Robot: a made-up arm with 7 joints. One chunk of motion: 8 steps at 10 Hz.
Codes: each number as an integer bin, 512 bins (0 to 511) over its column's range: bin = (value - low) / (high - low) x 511, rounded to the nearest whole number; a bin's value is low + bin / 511 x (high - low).
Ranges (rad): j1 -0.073..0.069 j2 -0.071..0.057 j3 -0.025..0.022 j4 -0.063..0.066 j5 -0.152..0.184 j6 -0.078..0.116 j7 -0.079..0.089
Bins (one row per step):
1: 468 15 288 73 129 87 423
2: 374 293 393 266 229 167 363
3: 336 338 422 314 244 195 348
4: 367 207 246 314 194 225 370
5: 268 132 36 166 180 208 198
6: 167 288 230 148 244 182 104
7: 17 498 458 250 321 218 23
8: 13 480 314 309 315 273 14
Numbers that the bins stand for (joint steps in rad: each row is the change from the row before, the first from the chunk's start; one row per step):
1: 0.05705 -0.06724 0.00149 -0.04457 -0.06718 -0.04497 0.06007
2: 0.03093 0.00239 0.01115 0.00415 -0.00142 -0.01460 0.04034
3: 0.02037 0.01367 0.01381 0.01627 0.00844 -0.00397 0.03541
4: 0.02898 -0.01915 -0.00237 0.01627 -0.02444 0.00742 0.04264
5: 0.00147 -0.03794 -0.02169 -0.02109 -0.03364 0.00097 -0.01390
6: -0.02659 0.00114 -0.00385 -0.02564 0.00844 -0.00890 -0.04481
7: -0.06828 0.05374 0.01713 0.00011 0.05907 0.00476 -0.07144
8: -0.06939 0.04923 0.00388 0.01501 0.05512 0.02564 -0.07440

